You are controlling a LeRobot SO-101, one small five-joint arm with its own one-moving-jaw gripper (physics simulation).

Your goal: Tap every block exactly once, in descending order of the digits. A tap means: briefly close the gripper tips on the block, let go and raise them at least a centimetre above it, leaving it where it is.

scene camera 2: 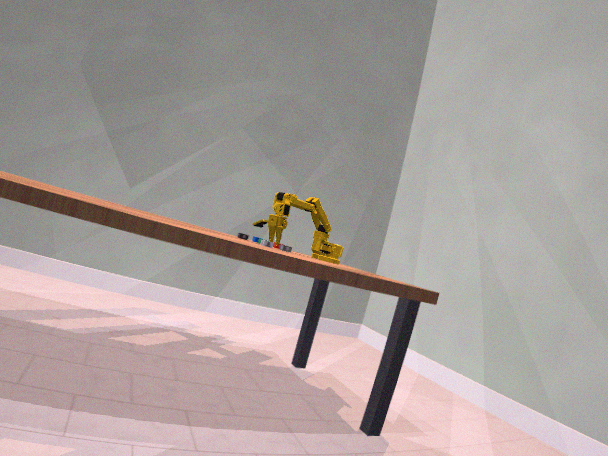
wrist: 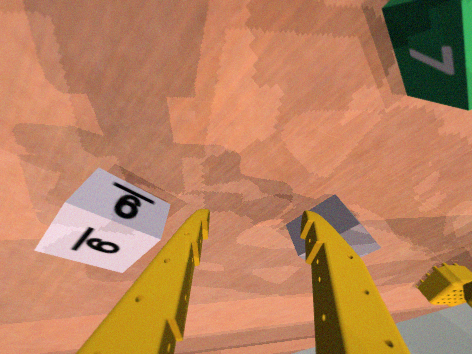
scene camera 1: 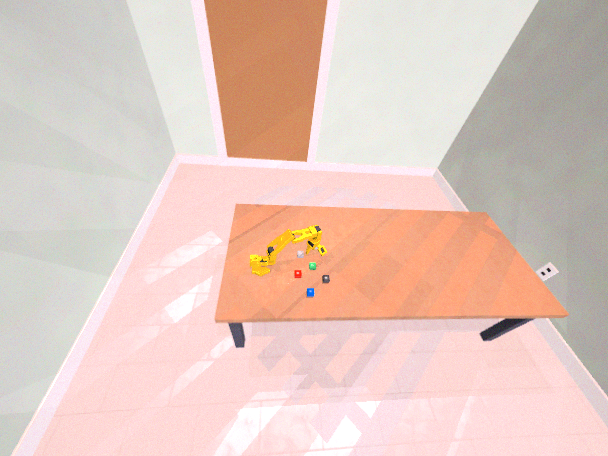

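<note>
My gripper (scene camera 1: 308,252) (scene camera 2: 275,242) (wrist: 256,214) is open and empty, low over the table. A white block (scene camera 2: 266,243) (wrist: 107,220), whose barred digit reads as 9, lies outside the left jaw. A grey block (scene camera 1: 300,254) (scene camera 2: 286,248) (wrist: 332,215) is partly hidden behind the right jaw's tip; its digit does not show. A green block (scene camera 1: 312,266) (wrist: 430,55) with a 7 is at the wrist view's upper right. A red block (scene camera 1: 298,274), a black block (scene camera 1: 326,279) (scene camera 2: 243,236) and a blue block (scene camera 1: 310,292) (scene camera 2: 256,239) show no readable digits.
The blocks stand on the brown table (scene camera 1: 425,260) (scene camera 2: 150,222). The arm's yellow base (scene camera 1: 260,266) (scene camera 2: 326,254) stands near one end of the table, and also shows partly at the right edge of the wrist view. Patchy shadows cross the table top.
</note>
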